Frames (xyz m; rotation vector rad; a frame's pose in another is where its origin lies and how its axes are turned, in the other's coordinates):
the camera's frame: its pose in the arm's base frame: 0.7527 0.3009 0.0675 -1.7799 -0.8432 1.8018
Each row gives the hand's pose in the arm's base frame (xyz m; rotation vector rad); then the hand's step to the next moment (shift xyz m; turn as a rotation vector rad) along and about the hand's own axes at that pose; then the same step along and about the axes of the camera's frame.
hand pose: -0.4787 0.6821 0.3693 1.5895 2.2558 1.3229
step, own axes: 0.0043 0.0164 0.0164 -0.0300 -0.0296 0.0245
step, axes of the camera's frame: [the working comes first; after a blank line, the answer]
step, axes of the arm's base frame: 0.0183 0.0146 0.0026 0.0046 -0.0120 -0.0470

0.0076 -0.0104 -0.0198 0.0245 0.0421 -0.0020
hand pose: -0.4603 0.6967 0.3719 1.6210 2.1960 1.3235
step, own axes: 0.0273 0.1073 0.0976 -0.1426 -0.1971 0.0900
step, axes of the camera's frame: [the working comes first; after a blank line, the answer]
step, axes of the arm's base frame: 0.1191 0.0837 0.0244 -0.0333 -0.0753 -0.2460

0.0358 -0.0651 -0.1275 0.1225 0.2236 0.0478
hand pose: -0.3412 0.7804 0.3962 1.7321 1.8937 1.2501
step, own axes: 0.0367 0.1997 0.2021 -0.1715 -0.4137 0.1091
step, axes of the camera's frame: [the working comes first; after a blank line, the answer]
step, axes of the arm's base frame: 0.2671 0.0944 0.0423 -0.1569 -0.0730 -0.4272

0.0234 -0.0718 -0.2764 0.2585 0.3387 0.1758
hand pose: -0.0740 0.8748 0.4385 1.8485 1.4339 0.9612
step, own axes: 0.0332 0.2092 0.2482 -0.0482 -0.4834 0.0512
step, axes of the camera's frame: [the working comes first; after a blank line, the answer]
step, axes of the arm's base frame: 0.3232 -0.0237 0.0379 -0.2234 0.0648 -0.4295

-0.0597 0.0193 -0.3202 0.3606 0.2376 0.2283
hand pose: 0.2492 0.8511 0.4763 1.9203 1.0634 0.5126
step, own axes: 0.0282 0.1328 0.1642 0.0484 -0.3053 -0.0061
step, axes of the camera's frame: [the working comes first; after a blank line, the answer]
step, axes of the arm's base frame: 0.1912 -0.0919 0.0197 -0.1237 0.1251 -0.2542

-0.0883 0.0680 -0.1816 0.2742 0.0804 0.1180
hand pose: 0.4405 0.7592 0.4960 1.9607 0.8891 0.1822
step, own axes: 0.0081 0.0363 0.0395 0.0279 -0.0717 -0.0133
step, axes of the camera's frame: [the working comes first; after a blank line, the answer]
step, axes of the arm's base frame: 0.0426 -0.0330 0.0060 -0.0225 0.0485 -0.0569

-0.0297 0.0228 -0.0393 0.0756 0.0041 0.0192
